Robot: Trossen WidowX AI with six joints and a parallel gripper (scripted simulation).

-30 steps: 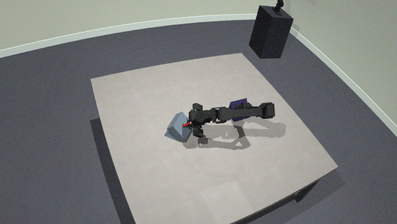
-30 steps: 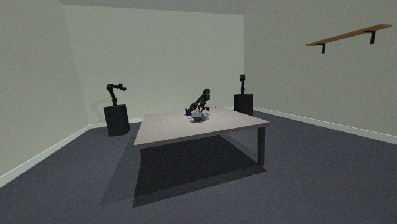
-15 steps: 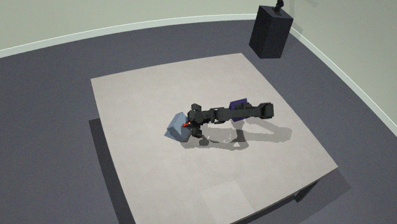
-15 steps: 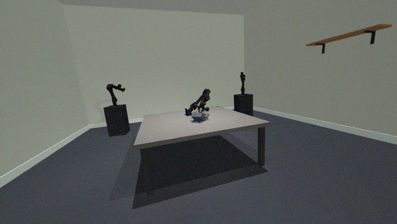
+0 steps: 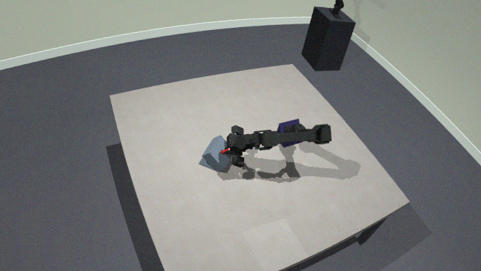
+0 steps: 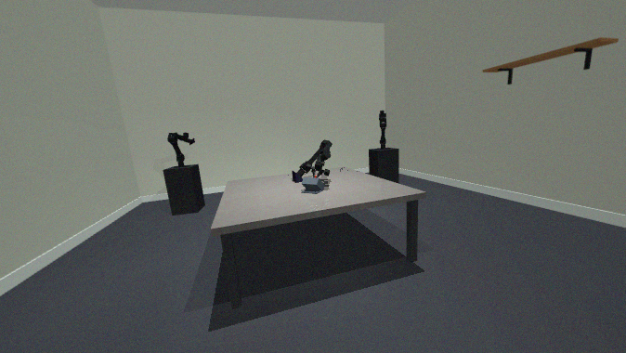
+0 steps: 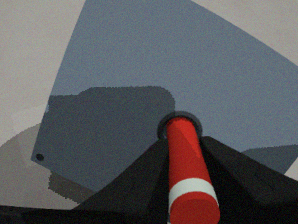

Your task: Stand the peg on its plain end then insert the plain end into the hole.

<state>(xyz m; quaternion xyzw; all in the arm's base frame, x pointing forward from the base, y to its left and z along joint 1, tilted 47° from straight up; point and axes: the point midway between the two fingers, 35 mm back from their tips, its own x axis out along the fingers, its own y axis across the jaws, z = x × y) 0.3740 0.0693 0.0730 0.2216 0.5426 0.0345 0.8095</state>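
My gripper tip is now 1 cm to the right of the red peg, 1 cm below it and 1 cm past it. Also, from my gripper tip: blue-grey sloped panel: 3 cm below, 2 cm to the right, 2 cm ahead.
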